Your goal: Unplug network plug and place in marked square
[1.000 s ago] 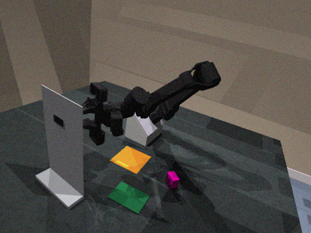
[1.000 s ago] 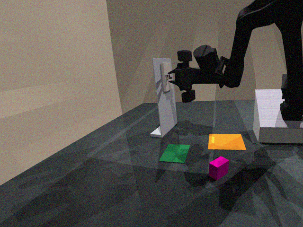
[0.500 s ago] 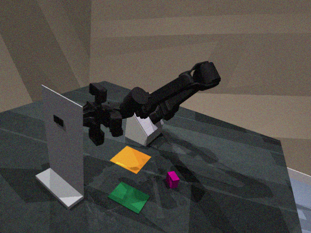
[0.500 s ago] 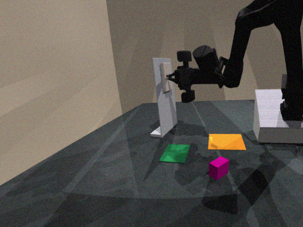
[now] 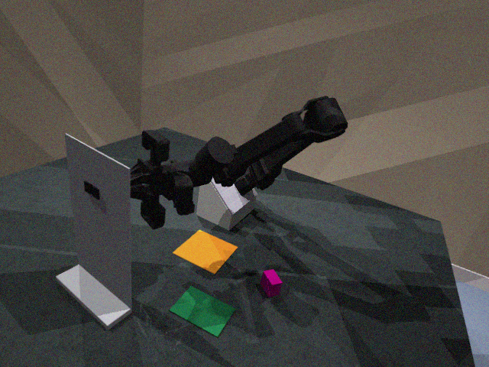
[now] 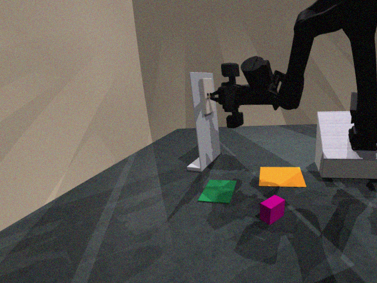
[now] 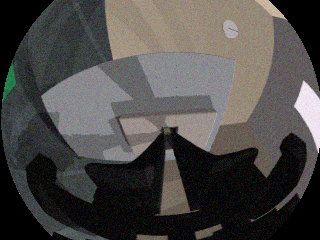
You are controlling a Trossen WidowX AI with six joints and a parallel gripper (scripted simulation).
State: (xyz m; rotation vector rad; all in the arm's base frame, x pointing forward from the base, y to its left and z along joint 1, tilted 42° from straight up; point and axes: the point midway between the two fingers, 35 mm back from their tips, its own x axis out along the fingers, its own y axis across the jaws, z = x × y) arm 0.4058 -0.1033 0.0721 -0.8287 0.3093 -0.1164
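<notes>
The orange square lies 220 mm below my gripper tip, 220 mm behind it and 80 mm to the left of it. From my gripper tip the other things lie so: upright panel: 90 mm below, 30 mm ahead, 10 mm to the right; then network plug: right at my gripper tip.
</notes>
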